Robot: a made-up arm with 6 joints.
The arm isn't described. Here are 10 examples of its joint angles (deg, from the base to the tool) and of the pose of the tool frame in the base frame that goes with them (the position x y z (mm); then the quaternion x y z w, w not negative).
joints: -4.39 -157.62 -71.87 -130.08 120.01 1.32
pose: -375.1 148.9 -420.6 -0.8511 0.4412 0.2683 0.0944
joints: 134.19 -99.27 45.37 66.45 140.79 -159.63
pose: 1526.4 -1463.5 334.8 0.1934 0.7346 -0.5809 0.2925
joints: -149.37 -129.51 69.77 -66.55 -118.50 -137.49
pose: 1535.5 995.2 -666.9 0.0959 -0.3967 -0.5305 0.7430
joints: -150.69 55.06 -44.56 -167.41 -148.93 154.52
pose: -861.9 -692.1 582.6 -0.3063 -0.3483 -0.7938 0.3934
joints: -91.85 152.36 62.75 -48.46 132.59 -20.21
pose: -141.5 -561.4 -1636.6 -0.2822 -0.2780 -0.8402 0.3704
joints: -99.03 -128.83 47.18 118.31 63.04 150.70
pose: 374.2 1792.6 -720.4 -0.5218 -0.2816 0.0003 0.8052
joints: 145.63 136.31 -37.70 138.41 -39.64 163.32
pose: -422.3 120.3 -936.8 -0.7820 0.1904 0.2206 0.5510
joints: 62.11 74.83 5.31 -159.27 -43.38 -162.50
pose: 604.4 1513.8 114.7 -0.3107 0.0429 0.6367 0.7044
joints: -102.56 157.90 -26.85 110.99 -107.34 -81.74
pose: 84.0 70.5 -1173.9 -0.0468 0.9799 0.0632 0.1835
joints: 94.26 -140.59 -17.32 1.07 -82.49 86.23
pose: 283.1 -1296.8 -286.0 -0.2530 -0.6372 0.3360 0.6458
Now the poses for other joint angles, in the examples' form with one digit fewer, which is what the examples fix.
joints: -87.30 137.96 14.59 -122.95 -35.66 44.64
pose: 126 -522 -1228 -0.860 -0.100 0.500 0.033
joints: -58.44 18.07 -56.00 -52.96 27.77 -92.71
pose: 167 -486 1121 0.685 -0.392 -0.609 0.077
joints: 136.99 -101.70 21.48 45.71 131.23 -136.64
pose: 1509 -1230 504 0.014 0.705 -0.397 0.587
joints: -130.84 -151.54 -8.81 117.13 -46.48 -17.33
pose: 935 952 -725 0.416 0.322 0.629 0.573
